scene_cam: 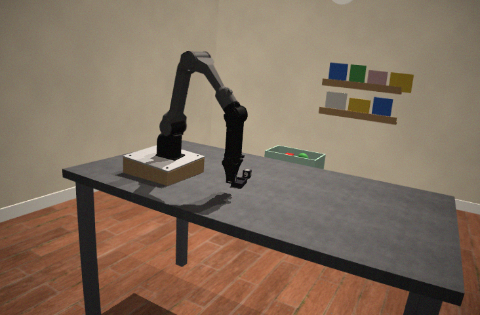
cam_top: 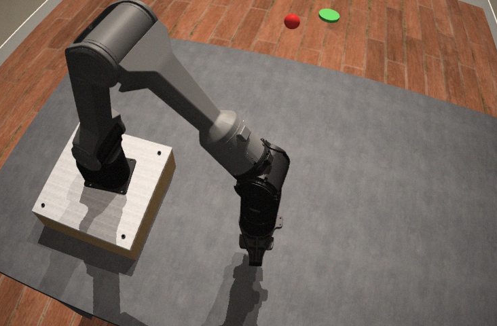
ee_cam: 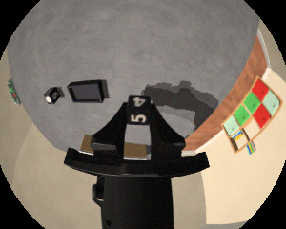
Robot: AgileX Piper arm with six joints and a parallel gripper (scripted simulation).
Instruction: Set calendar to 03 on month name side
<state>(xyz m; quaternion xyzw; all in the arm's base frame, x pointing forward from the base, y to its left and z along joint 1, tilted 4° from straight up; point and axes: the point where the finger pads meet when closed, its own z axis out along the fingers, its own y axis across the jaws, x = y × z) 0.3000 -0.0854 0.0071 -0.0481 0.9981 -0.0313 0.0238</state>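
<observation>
The dark tray is 1 cm behind my hand, 11 cm to the left of it and 5 cm below it. Round my hand: black cube: right at my hand.
</observation>
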